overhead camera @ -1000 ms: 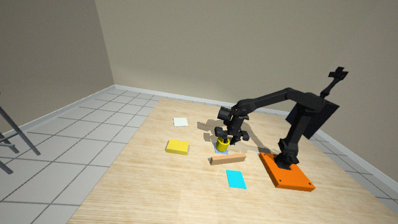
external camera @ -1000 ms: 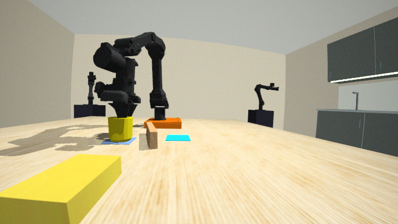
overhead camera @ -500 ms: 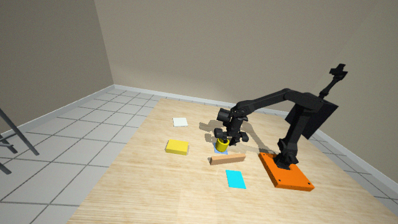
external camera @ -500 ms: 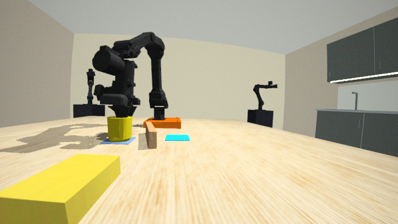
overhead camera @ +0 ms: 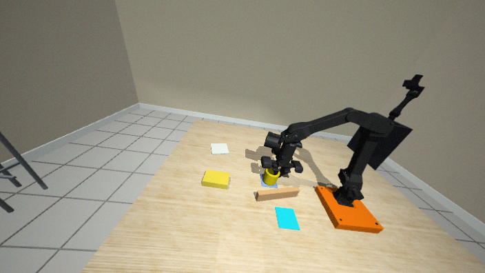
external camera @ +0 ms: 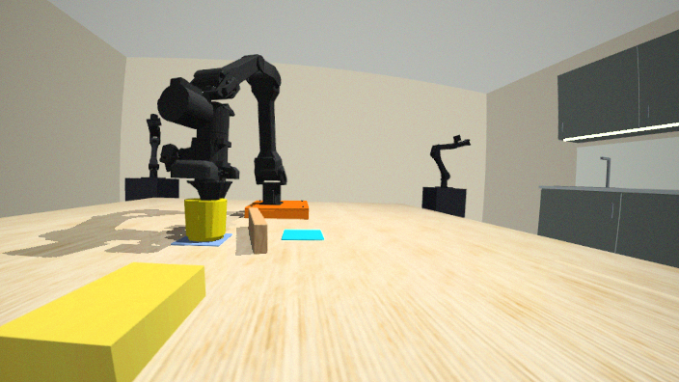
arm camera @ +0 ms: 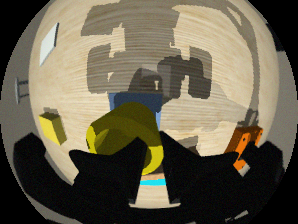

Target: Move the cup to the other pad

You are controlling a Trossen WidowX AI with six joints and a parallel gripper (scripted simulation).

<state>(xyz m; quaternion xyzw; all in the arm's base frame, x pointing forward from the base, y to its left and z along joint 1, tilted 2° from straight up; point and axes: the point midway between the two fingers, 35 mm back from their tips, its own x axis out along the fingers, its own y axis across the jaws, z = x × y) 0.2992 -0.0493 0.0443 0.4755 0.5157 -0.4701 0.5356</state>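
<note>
My gripper tip is 3 cm past the cyan pad, 17 cm to the right of it and 4 cm above it. The rest, counted from my gripper tip: yellow block (28 cm ahead, 7 cm to the left, 2 cm below); then yellow cup (2 cm ahead); then wooden bar (9 cm to the left, 2 cm below).
</note>
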